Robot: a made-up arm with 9 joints. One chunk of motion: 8 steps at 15 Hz.
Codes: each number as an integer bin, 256 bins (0 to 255) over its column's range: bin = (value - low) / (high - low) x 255, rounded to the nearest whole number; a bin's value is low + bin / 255 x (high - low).
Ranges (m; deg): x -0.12..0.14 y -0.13..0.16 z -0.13..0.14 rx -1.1..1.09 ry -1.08..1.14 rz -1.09..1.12
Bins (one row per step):
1: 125 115 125 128 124 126
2: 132 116 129 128 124 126
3: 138 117 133 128 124 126
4: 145 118 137 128 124 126
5: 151 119 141 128 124 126
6: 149 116 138 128 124 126
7: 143 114 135 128 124 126
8: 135 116 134 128 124 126
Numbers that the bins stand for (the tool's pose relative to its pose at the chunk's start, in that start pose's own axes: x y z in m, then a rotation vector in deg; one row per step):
1: 0.0075 0.0008 0.0024 0.00 0.00 0.00
2: 0.0146 0.0019 0.0066 0.00 0.00 0.00
3: 0.0207 0.0031 0.0108 0.00 0.00 0.00
4: 0.0278 0.0042 0.0151 0.00 0.00 0.00
5: 0.0340 0.0053 0.0193 0.00 0.00 0.00
6: 0.0319 0.0019 0.0161 0.00 0.00 0.00
7: 0.0258 -0.0004 0.0129 0.00 0.00 0.00
8: 0.0176 0.0019 0.0119 0.00 0.00 0.00

